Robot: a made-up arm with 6 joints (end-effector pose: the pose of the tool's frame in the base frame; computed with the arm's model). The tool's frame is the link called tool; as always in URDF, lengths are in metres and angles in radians. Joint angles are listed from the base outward.
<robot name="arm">
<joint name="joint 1" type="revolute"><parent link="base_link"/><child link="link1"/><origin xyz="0 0 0.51" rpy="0 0 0"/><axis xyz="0 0 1"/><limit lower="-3.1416" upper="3.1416"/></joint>
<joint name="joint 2" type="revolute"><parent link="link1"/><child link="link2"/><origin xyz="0.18 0 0" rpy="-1.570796 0 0"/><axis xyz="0 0 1"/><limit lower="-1.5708" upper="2.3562"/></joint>
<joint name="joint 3" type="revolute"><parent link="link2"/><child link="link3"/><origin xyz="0 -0.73 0" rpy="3.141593 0 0"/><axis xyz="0 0 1"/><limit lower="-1.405" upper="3.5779"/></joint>
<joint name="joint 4" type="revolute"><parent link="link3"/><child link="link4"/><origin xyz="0 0.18 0" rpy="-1.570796 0 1.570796"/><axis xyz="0 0 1"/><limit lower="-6.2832" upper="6.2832"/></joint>
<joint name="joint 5" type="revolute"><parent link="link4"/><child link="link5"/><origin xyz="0 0 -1.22" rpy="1.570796 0 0"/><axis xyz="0 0 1"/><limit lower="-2.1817" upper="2.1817"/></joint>
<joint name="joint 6" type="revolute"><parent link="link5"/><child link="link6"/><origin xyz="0 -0.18 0" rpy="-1.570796 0 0"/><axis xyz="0 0 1"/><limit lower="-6.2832" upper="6.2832"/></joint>
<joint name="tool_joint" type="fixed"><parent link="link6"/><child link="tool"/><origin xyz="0 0 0" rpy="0 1.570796 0"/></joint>
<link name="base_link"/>
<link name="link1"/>
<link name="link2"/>
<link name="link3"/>
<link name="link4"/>
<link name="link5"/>
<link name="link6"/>
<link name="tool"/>
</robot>
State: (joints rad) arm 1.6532 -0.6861 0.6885 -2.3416 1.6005 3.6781
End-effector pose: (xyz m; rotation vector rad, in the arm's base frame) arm 0.1368 -0.0883 2.2768 -0.7059 -0.1348 0.8604
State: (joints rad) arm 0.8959 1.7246 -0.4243 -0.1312 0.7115 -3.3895
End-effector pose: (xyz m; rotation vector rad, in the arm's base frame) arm 0.2673 0.3094 -0.8998 2.0657 0.5378 -1.7582
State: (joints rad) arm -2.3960 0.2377 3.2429 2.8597 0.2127 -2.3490
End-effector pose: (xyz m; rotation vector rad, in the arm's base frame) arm 0.7790 0.7050 1.2671 2.5932 0.7969 0.6687
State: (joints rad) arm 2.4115 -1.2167 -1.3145 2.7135 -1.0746 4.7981
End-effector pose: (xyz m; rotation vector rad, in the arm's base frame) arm -0.5719 0.6001 0.9581 0.0557 -1.2792 1.1790
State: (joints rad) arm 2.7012 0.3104 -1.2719 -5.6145 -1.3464 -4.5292
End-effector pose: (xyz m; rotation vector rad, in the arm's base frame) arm -0.3433 0.2821 -0.0553 1.3440 0.3340 0.0406
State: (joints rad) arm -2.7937 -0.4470 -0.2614 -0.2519 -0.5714 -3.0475
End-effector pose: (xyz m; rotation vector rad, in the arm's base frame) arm -1.1165 -0.4307 1.5056 -0.6264 2.6701 -0.1042
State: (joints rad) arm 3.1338 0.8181 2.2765 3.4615 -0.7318 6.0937
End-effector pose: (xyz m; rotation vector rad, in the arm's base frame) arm -0.5726 -0.0334 2.3874 0.0519 -0.9680 -0.2270
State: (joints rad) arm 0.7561 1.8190 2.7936 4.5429 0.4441 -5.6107
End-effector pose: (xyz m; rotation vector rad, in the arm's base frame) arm 1.1623 0.9914 1.5684 1.5255 -0.5308 0.7019
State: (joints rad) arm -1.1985 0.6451 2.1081 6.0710 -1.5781 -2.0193
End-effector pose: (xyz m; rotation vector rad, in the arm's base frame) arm 0.3067 -0.6811 2.3053 1.9003 -0.9366 -0.7186
